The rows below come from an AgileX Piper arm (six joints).
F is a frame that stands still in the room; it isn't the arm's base.
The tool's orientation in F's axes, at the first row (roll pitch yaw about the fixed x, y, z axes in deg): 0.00, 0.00, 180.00
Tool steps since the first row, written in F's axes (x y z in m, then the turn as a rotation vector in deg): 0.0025, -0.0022, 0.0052, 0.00, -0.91, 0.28; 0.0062, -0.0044, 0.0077, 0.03, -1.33, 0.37; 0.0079, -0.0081, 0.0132, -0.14, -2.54, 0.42; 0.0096, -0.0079, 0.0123, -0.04, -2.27, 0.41; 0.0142, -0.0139, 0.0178, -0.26, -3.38, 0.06
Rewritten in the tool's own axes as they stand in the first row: -0.0025, 0.0022, 0.0052, 0.00, 0.91, 0.28; -0.0062, 0.0044, 0.0077, -0.03, 1.33, 0.37; -0.0079, 0.0081, 0.0132, 0.14, 2.54, 0.42; -0.0096, 0.0079, 0.0123, 0.04, 2.27, 0.41; -0.0142, 0.0139, 0.0178, 0.26, 3.38, 0.06
